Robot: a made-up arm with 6 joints.
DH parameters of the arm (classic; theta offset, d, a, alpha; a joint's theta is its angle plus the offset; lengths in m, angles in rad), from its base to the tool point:
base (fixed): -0.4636 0 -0.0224 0
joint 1: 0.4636 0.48 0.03 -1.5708
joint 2: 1.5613 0 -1.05 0
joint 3: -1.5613 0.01 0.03 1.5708
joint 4: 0 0.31 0.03 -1.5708
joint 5: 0 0.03 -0.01 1.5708
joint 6: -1.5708 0.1 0 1.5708
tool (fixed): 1.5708 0 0 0
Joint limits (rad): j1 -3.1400..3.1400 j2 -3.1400..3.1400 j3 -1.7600..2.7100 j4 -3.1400..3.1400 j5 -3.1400..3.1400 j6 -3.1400..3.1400
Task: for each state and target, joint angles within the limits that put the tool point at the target. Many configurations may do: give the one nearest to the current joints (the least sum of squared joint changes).
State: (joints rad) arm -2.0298 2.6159 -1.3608 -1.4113 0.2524 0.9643
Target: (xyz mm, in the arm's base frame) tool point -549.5 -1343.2 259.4
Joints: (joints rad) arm -1.9269 1.8511 -0.5961 -1.3059 0.2382 0.9643
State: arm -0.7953 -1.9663 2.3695 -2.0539 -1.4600 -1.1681
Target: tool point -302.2 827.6 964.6
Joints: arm -1.1624 -1.3870 1.5793 -1.9066 -1.3317 -1.1681
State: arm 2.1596 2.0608 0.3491 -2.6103 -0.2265 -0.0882
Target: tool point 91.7 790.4 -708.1
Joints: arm 1.4487 2.4236 0.4597 -2.6169 -0.2062 -0.0882
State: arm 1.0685 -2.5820 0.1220 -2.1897 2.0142 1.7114
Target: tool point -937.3 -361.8 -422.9
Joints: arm 0.2732 -2.3024 0.1418 -2.2474 1.7051 1.7114
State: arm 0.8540 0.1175 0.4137 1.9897 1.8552 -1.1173
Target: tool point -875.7 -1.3 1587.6
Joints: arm 0.1302 -0.6677 0.1506 2.0459 1.1360 -1.1173
